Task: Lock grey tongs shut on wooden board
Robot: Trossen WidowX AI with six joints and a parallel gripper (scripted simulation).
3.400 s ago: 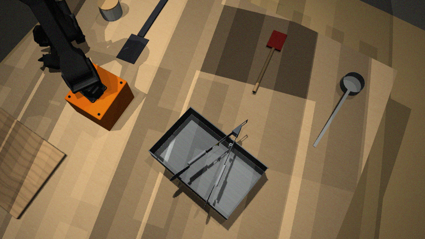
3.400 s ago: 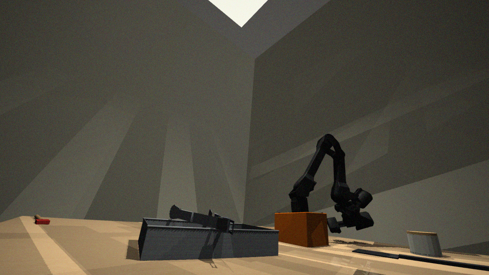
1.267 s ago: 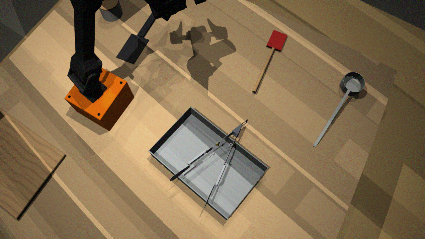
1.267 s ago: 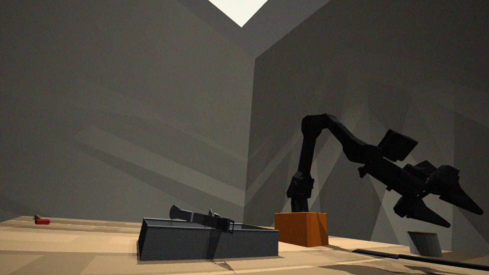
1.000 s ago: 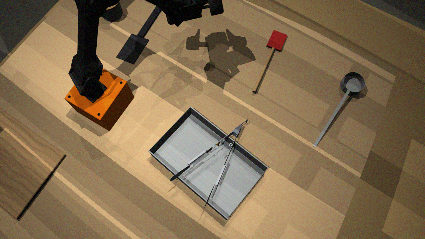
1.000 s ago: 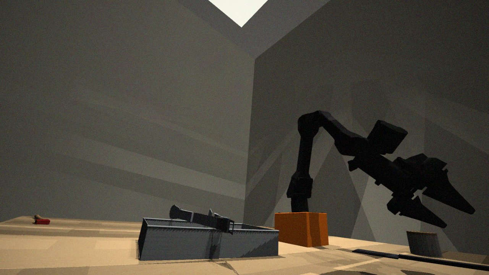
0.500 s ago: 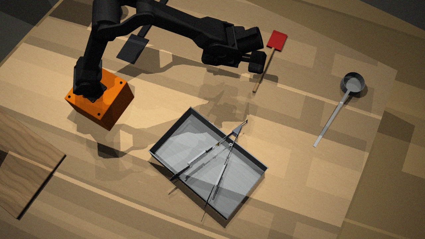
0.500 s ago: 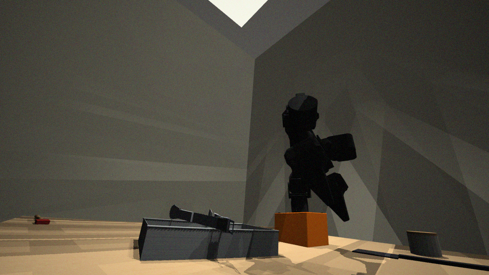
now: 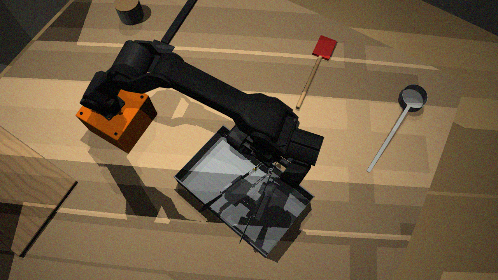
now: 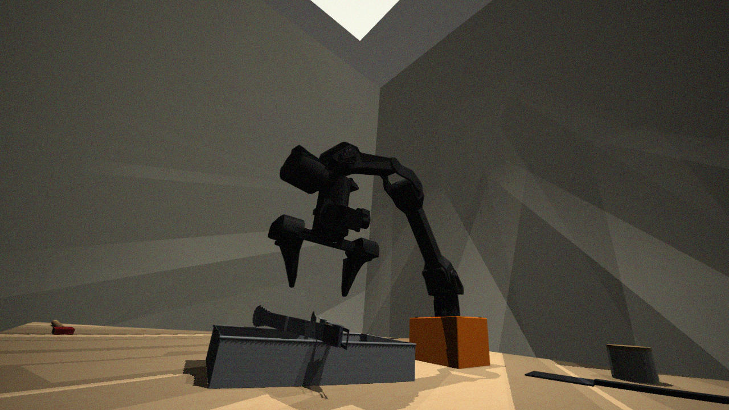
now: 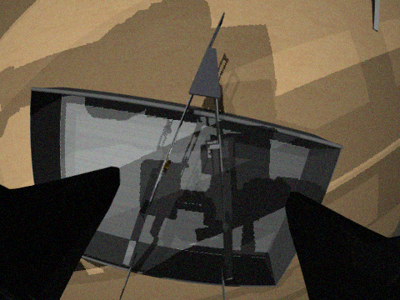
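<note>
Now: gripper tip 20 mm past the grey roasting tin, 60 mm to the left of it and 100 mm above it. Also, from my gripper tip: black spatula (530 mm behind, 180 mm to the left, 120 mm below); then red spatula (90 mm behind, 390 mm to the left, 120 mm below); then lidded pot (690 mm behind, 180 mm to the left, 90 mm below).
</note>
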